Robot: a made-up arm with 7 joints.
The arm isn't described. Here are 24 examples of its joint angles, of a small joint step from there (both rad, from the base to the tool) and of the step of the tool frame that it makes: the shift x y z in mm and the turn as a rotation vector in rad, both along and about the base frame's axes.
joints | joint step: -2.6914 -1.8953 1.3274 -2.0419 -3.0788 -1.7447 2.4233 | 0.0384 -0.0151 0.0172 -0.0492 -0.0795 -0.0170 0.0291
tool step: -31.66 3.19 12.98 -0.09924 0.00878 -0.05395
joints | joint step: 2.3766 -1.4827 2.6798 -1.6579 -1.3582 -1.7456 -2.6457 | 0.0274 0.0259 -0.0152 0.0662 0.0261 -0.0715 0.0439
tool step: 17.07 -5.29 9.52 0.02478 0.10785 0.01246
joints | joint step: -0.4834 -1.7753 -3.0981 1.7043 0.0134 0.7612 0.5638 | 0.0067 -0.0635 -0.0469 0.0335 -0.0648 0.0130 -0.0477
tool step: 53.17 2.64 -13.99 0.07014 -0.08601 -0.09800
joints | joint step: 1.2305 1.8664 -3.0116 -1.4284 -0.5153 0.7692 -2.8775 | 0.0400 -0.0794 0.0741 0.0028 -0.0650 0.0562 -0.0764
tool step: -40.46 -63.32 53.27 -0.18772 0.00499 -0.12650
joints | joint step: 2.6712 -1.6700 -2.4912 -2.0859 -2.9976 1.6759 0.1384 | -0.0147 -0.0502 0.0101 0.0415 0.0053 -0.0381 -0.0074
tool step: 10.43 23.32 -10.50 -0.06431 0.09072 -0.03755
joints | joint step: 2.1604 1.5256 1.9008 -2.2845 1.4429 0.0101 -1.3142 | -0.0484 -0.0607 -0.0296 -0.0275 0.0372 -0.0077 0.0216
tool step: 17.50 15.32 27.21 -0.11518 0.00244 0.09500
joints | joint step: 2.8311 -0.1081 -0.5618 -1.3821 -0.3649 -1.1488 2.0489 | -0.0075 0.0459 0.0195 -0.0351 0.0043 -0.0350 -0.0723
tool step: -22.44 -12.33 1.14 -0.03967 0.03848 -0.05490
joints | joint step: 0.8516 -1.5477 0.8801 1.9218 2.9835 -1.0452 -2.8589 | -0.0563 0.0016 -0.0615 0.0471 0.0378 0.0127 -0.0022
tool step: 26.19 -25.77 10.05 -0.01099 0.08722 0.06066
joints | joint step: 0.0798 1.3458 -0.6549 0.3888 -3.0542 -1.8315 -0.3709 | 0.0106 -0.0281 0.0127 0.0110 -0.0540 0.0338 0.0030
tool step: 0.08 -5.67 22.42 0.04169 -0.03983 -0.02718
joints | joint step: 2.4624 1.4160 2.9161 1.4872 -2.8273 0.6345 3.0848 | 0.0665 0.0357 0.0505 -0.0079 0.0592 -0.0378 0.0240
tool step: -20.44 7.05 -15.42 0.07412 0.02046 -0.15637
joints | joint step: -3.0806 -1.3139 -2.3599 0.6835 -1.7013 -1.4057 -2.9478 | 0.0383 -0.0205 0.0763 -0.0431 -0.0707 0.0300 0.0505
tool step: -6.11 -35.44 7.86 -0.00158 0.01544 -0.04542
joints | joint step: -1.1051 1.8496 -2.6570 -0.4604 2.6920 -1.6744 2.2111 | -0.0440 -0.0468 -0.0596 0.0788 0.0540 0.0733 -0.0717
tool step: -39.57 60.03 60.77 0.06307 0.05109 0.14667
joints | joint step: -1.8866 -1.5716 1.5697 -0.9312 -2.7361 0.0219 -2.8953 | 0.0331 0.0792 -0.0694 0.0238 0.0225 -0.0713 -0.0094
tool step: -14.86 -6.65 40.55 -0.02803 -0.09331 0.06006
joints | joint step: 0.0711 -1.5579 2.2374 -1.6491 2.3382 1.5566 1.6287 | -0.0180 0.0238 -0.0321 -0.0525 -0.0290 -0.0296 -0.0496
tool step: 17.19 -4.84 -3.61 0.03052 0.08297 -0.02228
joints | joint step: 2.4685 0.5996 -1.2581 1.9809 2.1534 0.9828 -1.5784 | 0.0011 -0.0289 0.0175 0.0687 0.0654 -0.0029 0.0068
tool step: 7.90 21.50 -10.82 0.01399 0.09403 0.05871
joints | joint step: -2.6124 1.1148 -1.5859 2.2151 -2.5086 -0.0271 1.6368 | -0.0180 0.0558 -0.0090 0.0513 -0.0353 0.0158 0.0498
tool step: 21.71 -0.78 -18.19 -0.03110 -0.03960 0.06403
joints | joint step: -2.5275 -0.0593 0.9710 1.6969 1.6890 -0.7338 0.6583 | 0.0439 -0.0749 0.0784 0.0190 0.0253 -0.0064 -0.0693
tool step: 85.41 -26.83 3.72 -0.02554 0.09546 -0.11839
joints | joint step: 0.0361 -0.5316 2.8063 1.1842 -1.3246 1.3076 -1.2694 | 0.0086 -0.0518 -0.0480 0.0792 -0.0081 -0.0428 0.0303
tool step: -9.71 -14.92 -62.20 -0.00880 -0.09361 0.00637
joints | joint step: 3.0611 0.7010 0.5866 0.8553 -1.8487 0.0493 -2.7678 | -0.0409 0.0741 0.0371 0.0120 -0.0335 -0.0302 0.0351
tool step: -33.96 -21.58 -59.39 0.02942 -0.07747 -0.02115
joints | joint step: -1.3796 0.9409 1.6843 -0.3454 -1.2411 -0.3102 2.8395 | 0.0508 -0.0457 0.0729 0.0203 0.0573 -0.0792 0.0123
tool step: 40.09 -26.11 31.27 0.11342 -0.12784 -0.10534
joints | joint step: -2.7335 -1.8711 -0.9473 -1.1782 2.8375 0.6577 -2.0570 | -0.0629 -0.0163 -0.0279 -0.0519 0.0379 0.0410 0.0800
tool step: -34.36 64.59 4.90 0.06625 -0.06266 0.17128
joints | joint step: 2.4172 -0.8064 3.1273 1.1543 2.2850 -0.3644 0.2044 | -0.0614 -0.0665 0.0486 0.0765 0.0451 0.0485 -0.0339
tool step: -22.64 14.89 -87.00 -0.13011 0.04053 -0.00468
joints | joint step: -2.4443 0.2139 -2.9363 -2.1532 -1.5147 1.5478 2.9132 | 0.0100 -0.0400 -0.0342 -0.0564 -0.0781 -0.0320 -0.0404
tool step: 14.31 -24.87 -7.70 -0.04090 0.08629 -0.01149
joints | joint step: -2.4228 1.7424 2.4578 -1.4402 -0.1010 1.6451 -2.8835 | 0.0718 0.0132 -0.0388 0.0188 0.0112 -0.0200 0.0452
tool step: 8.31 40.01 1.28 -0.00802 -0.01428 -0.06582
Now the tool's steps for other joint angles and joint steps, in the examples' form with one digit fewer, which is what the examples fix.
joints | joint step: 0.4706 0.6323 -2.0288 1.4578 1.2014 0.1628 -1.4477 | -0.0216 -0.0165 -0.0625 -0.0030 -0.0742 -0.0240 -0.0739
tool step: -41.5 10.7 21.4 0.0699 0.1011 0.1280
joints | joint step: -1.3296 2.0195 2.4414 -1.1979 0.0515 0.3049 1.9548 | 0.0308 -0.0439 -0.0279 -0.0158 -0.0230 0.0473 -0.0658
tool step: 16.9 31.4 33.3 0.0302 0.0356 -0.1313
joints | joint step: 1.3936 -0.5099 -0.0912 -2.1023 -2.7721 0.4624 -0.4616 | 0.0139 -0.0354 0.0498 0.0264 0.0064 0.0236 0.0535
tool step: 24.1 18.4 -12.8 -0.0299 -0.0458 -0.0030
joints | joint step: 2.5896 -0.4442 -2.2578 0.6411 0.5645 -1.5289 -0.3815 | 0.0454 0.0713 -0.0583 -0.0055 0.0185 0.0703 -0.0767
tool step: -36.7 -39.4 36.4 0.0575 0.0482 -0.0080
